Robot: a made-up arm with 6 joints. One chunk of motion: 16 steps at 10 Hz.
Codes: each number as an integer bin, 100 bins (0 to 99) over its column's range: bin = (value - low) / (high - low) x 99, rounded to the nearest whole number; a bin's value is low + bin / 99 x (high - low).
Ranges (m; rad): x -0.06..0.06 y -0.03..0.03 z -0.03..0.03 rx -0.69..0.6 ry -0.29..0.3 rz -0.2..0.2
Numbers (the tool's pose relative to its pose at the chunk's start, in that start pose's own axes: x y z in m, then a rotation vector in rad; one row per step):
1: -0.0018 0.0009 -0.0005 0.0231 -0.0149 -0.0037
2: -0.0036 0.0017 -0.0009 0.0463 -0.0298 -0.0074
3: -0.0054 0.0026 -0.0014 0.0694 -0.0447 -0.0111
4: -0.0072 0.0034 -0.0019 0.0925 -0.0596 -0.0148
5: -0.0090 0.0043 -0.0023 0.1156 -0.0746 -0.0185
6: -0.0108 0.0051 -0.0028 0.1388 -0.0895 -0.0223
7: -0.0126 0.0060 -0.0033 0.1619 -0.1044 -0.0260
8: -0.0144 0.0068 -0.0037 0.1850 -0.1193 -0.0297
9: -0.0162 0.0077 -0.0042 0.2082 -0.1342 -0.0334
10: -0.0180 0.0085 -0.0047 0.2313 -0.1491 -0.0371
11: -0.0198 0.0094 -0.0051 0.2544 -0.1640 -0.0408
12: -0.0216 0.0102 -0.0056 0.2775 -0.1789 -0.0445
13: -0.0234 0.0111 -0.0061 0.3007 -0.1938 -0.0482
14: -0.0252 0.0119 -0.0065 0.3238 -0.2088 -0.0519
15: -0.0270 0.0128 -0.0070 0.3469 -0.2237 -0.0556
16: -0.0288 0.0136 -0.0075 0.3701 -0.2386 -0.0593
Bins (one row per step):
1: 48 51 49 55 46 49
2: 47 52 48 57 44 48
3: 45 54 47 58 41 47
4: 44 55 46 60 39 46
5: 42 57 46 62 36 45
6: 41 58 45 64 34 44
7: 39 59 44 65 31 43
8: 38 61 43 67 29 42
9: 36 62 43 69 26 41
10: 35 64 42 71 24 40
11: 33 65 41 72 21 39
12: 32 66 40 74 19 38
13: 30 68 39 76 16 38
14: 29 69 39 78 14 37
15: 27 71 38 80 11 36
16: 26 72 37 81 9 35

